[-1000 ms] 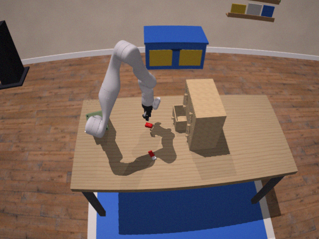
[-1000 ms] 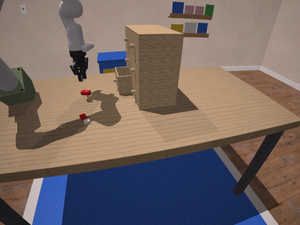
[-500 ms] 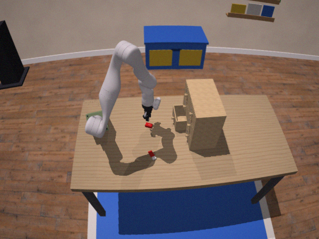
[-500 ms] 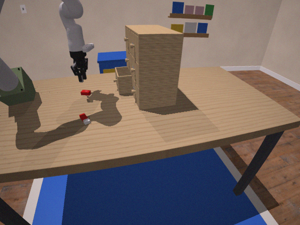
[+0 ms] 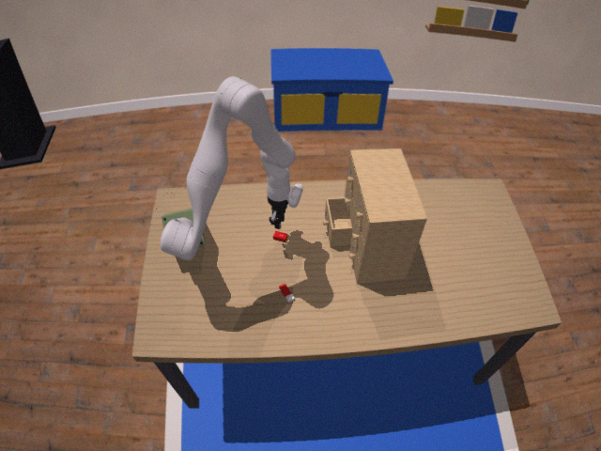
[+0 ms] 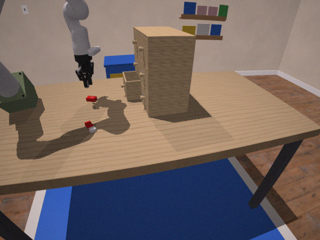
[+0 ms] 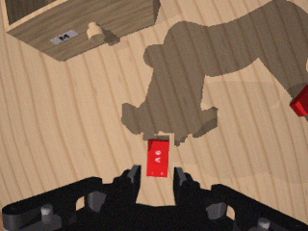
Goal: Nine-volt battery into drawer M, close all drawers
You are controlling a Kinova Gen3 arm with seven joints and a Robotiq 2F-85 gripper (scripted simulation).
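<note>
Now: hand 90 mm above the nine-volt battery and 10 mm past it. Also, from my hand: red-and-white object 240 mm to the right, 90 mm below.
</note>
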